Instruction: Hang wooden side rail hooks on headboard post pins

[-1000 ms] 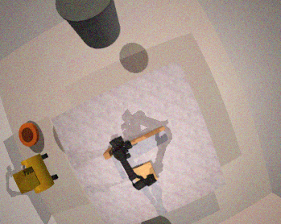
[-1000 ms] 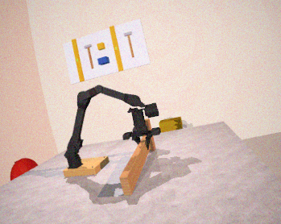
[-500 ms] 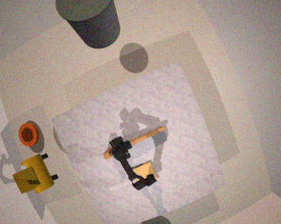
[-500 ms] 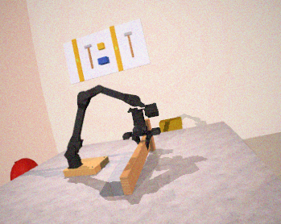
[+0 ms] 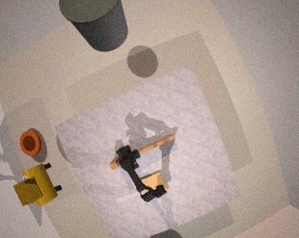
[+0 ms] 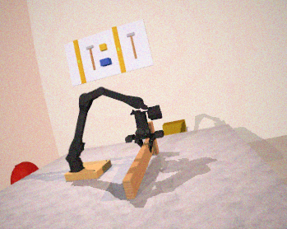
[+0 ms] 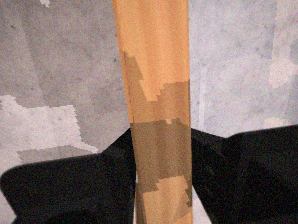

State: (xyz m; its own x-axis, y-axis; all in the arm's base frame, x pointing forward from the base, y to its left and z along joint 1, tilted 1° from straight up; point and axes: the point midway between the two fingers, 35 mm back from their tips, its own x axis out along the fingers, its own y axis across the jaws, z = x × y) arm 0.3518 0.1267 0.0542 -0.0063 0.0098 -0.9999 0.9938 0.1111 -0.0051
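Right now my gripper tip is 12 cm to the right of the wooden headboard post, 4 cm below it and 1 cm past it.
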